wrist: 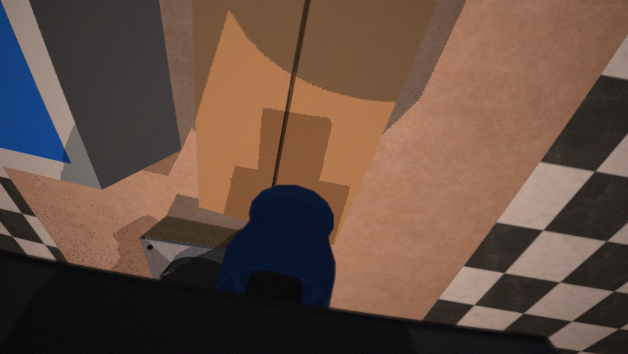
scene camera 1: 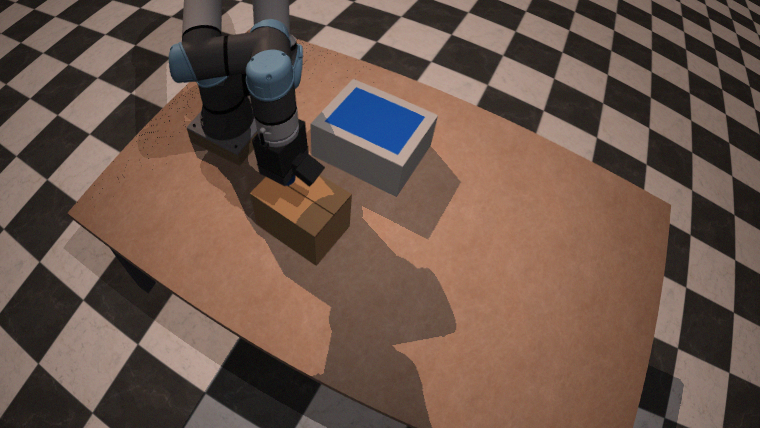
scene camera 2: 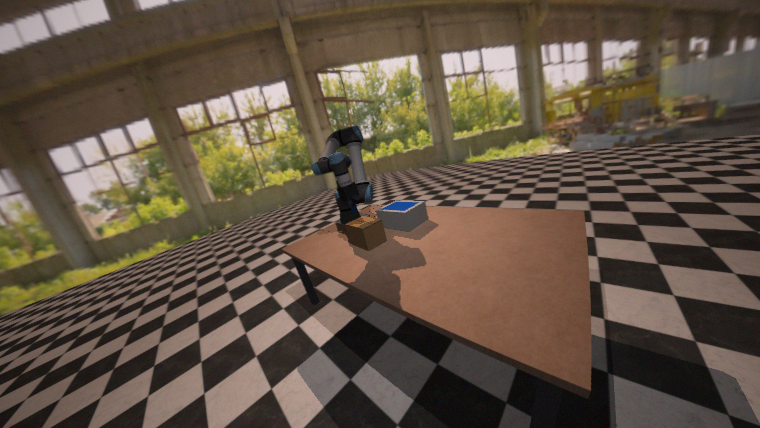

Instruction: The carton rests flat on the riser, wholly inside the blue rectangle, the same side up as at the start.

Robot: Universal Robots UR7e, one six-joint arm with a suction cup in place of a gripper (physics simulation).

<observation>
A brown carton shows in the wrist view, in scene camera 1 [310, 220] and in scene camera 2. One and the same spot on the brown carton: [wrist: 303, 100] is [scene camera 2: 364, 222].
</observation>
